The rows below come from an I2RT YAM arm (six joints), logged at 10 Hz.
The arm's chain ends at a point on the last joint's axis. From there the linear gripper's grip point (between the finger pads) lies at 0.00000 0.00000 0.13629 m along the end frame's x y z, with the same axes.
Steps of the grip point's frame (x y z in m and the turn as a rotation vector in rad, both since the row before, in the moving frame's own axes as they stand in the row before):
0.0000, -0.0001, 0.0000, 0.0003, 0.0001, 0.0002
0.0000, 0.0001, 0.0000, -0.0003, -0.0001, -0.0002
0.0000, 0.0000, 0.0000, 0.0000, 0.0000, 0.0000
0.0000, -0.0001, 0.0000, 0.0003, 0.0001, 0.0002
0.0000, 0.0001, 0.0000, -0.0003, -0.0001, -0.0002
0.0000, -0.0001, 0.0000, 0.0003, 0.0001, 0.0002
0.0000, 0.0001, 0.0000, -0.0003, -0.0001, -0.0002
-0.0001, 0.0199, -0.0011, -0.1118, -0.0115, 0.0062
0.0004, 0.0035, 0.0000, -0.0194, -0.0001, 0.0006
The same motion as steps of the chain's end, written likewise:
0.0000, -0.0001, 0.0000, 0.0003, 0.0001, 0.0002
0.0000, 0.0001, 0.0000, -0.0003, -0.0001, -0.0002
0.0000, 0.0000, 0.0000, 0.0000, 0.0000, 0.0000
0.0000, -0.0001, 0.0000, 0.0003, 0.0001, 0.0002
0.0000, 0.0001, 0.0000, -0.0003, -0.0001, -0.0002
0.0000, -0.0001, 0.0000, 0.0003, 0.0001, 0.0002
0.0000, 0.0001, 0.0000, -0.0003, -0.0001, -0.0002
0.0015, 0.0047, -0.0002, -0.1118, -0.0115, 0.0062
0.0004, 0.0009, 0.0000, -0.0194, -0.0001, 0.0006

